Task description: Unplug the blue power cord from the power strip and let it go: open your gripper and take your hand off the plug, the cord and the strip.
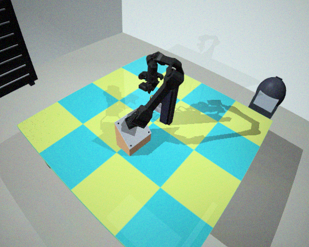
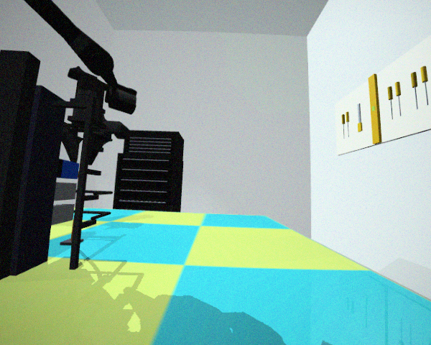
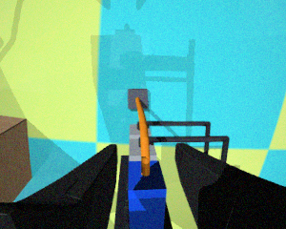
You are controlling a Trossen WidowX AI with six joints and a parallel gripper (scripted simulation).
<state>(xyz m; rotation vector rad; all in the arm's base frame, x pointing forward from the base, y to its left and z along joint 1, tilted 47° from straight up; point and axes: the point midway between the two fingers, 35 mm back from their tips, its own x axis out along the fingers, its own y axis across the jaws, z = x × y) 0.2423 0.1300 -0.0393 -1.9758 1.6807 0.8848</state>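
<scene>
Now: gripper tip 2 cm short of the blue plug, 7 cm to the left of it and 1 cm above it. From my gripper tip the other things lie so: black upright 4 cm ahead, 16 cm to the right, 2 cm below.
</scene>
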